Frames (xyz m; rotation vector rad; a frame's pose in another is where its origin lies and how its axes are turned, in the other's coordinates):
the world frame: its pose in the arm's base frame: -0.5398 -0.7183 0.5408 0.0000 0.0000 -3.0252
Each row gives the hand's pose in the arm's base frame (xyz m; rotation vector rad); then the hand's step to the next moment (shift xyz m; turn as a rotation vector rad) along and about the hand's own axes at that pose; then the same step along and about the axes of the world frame.
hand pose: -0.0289 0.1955 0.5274 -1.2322 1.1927 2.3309
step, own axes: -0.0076 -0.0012 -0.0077 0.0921 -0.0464 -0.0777
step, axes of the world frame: -0.0092 0.0051 0.0029 -0.0083 0.0444 -0.1210
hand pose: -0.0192 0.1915 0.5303 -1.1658 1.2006 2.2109
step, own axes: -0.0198 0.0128 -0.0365 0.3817 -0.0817 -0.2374
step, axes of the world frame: -0.0172 0.0382 0.0117 0.0763 0.1646 -0.4193
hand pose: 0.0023 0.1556 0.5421 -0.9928 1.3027 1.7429
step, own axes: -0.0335 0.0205 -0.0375 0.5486 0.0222 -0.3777
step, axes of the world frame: 0.0031 0.0443 0.0312 0.2349 0.2883 -0.5530
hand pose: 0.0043 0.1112 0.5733 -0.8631 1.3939 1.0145
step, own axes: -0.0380 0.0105 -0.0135 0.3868 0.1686 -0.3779
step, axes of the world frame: 0.0128 0.0096 0.0385 0.3525 0.2314 -0.3782
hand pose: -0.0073 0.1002 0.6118 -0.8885 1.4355 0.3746
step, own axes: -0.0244 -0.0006 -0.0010 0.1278 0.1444 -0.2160
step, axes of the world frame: 0.0032 -0.0061 0.0234 0.2423 0.0702 -0.1421
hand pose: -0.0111 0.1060 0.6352 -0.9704 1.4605 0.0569
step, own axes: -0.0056 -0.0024 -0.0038 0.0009 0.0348 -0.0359
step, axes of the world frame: 0.0027 0.0005 0.0066 0.0481 -0.0067 -0.0121
